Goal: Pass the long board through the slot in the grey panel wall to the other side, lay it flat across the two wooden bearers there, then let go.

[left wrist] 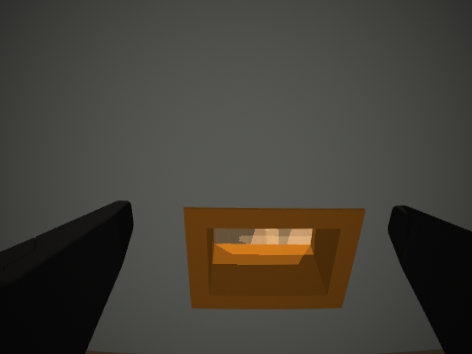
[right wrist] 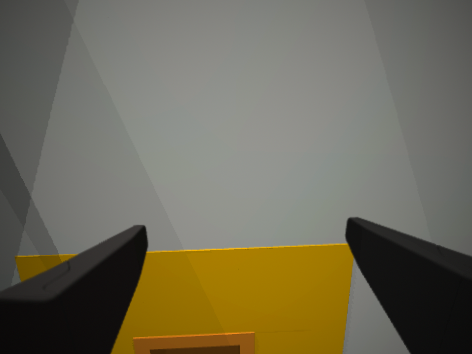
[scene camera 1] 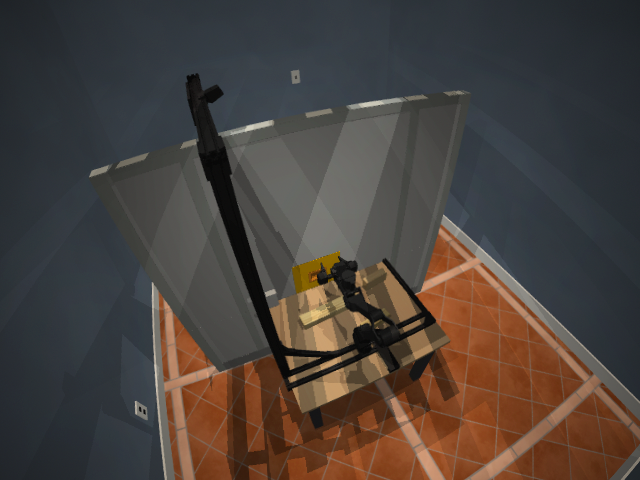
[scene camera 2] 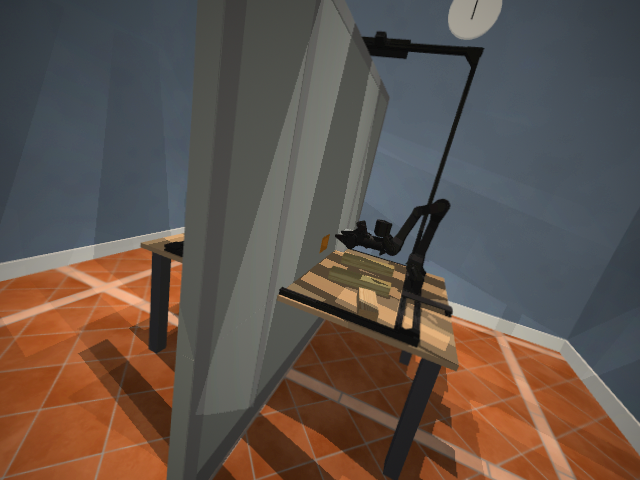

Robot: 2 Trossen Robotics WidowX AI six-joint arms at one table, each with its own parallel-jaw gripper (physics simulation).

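Frame: origin at the left arm's base, x ahead, y left, z up, level; centimetres.
Where they show: left gripper, fingertip midpoint: [left wrist: 263,216] [scene camera 2: 338,233]; right gripper, fingertip midpoint: [right wrist: 248,231] [scene camera 1: 329,259]; left arm's base, link origin: [scene camera 2: 412,290]; right arm's base, link origin: [scene camera 1: 363,347].
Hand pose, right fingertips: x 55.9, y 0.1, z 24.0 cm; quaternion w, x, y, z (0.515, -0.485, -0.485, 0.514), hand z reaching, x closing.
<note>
Things, the pixels of their centre, and the offset from my right fingertips. "spot": a spot on its surface instead.
- long board, body centre: [scene camera 1: 330,309] dx +10.2, dy -4.9, dz -23.9 cm
- orange-framed slot, surface spot: [left wrist: 199,265] spot: dx -12.9, dy +0.4, dz -16.8 cm
- pale block, body centre: [scene camera 2: 366,304] dx -41.4, dy +26.2, dz -24.0 cm
- strip, body centre: [scene camera 1: 374,279] dx +3.7, dy +23.7, dz -22.8 cm
The long board [scene camera 1: 323,312] appears as a pale strip flat on the table in scene camera 1. The grey panel wall [scene camera 1: 330,191] [scene camera 2: 248,206] [left wrist: 240,100] [right wrist: 240,125] has an orange-framed slot [scene camera 2: 324,243] [left wrist: 199,265] [right wrist: 195,341]. In scene camera 2, two greenish wooden bearers [scene camera 2: 368,264] [scene camera 2: 351,279] lie on the table beyond the wall. My right gripper [scene camera 1: 331,265] [right wrist: 248,231] is open and empty, facing the wall above the slot. My left gripper [scene camera 2: 339,236] [left wrist: 263,216] is open and empty, facing the slot on its side, with its fingers spread either side of the frame.
A yellow panel [scene camera 1: 301,274] [right wrist: 280,285] surrounds the slot on the right arm's side. A pale block [scene camera 2: 367,302] stands near the bearers. Another strip [scene camera 1: 374,279] lies behind the right arm. Black frame rails and a tall post [scene camera 1: 237,237] edge the right arm's table.
</note>
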